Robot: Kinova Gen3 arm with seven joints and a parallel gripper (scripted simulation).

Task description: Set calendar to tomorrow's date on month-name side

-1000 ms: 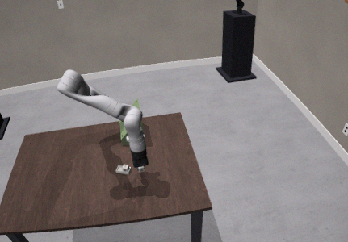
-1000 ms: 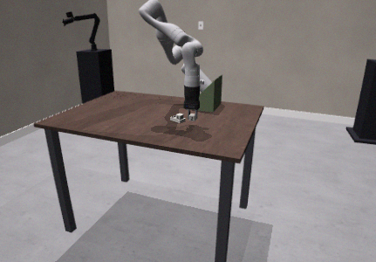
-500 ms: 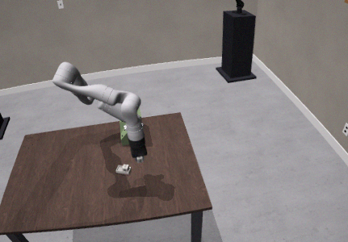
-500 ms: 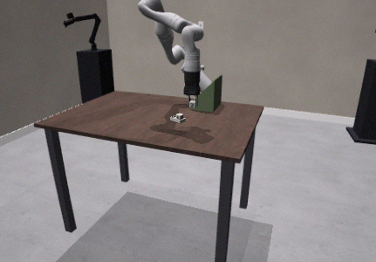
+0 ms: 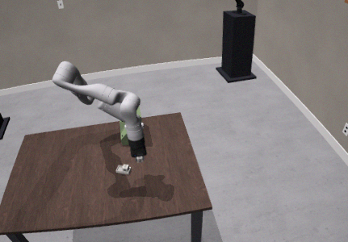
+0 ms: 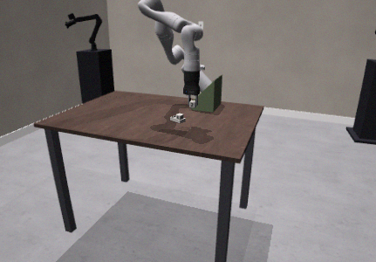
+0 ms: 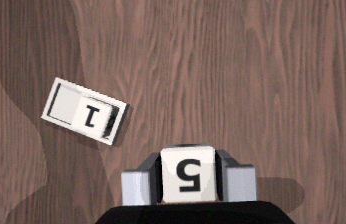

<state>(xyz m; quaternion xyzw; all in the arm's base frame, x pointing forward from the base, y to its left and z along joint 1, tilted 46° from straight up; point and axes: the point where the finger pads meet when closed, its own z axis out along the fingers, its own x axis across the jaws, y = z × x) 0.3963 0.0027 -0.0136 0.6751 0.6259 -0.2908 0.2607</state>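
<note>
My gripper is now 10 mm above the digit cube. From my hand the other things lie so: white calendar tray (50 mm behind, 100 mm to the right, 120 mm below); then white cube (40 mm behind, 80 mm to the right, 100 mm below).
</note>
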